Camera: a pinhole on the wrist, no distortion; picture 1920 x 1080 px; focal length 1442.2 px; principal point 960.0 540.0 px. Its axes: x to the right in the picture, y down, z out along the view. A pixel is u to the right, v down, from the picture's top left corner.
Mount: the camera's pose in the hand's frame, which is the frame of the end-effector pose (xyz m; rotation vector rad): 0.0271 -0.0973 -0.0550 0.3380 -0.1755 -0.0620
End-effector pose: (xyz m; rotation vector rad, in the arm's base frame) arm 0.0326 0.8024 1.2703 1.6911 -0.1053 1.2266
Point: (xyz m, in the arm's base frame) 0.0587 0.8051 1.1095
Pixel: outside the picture
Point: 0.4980 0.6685 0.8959
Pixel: 863.3 84.7
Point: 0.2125 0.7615 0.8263
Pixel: outside the picture
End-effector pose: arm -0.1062 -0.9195 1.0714 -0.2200 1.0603 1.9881
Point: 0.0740 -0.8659 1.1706
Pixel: 111.0 1004.1
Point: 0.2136 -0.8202 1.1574
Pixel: 244.7 385.4
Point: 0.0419 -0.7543 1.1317
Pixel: 917.8 885.6
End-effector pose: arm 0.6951 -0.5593 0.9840 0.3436 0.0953 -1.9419
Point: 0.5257 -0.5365 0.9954
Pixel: 1359.0 130.7
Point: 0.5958 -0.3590 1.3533
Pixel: 245.6 832.4
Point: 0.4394 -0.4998 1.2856
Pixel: 953.7 541.7
